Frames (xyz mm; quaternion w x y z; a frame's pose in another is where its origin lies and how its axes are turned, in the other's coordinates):
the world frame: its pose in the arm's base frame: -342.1 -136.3 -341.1 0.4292 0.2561 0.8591 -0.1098
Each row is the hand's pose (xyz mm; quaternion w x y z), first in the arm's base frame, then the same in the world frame.
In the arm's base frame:
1: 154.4 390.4 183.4 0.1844 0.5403 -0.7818 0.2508
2: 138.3 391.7 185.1 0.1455 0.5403 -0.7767 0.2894
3: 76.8 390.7 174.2 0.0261 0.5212 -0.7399 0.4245
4: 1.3 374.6 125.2 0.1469 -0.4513 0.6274 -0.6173
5: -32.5 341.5 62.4 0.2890 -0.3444 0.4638 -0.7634
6: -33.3 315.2 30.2 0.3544 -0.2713 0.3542 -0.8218
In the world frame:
1: -482.6 726.6 -195.5 0.4817 -0.0551 0.3704 -0.7923
2: -475.5 719.1 -208.0 0.4982 -0.0313 0.3249 -0.8033
3: -436.4 685.1 -242.9 0.5376 0.0664 0.1741 -0.8224
4: -365.3 629.6 -258.0 0.5543 0.2301 -0.0646 -0.7973
5: -310.0 581.6 -229.4 0.5181 0.3831 -0.2825 -0.7106
6: -293.1 558.0 -199.6 0.4772 0.4599 -0.3927 -0.6376

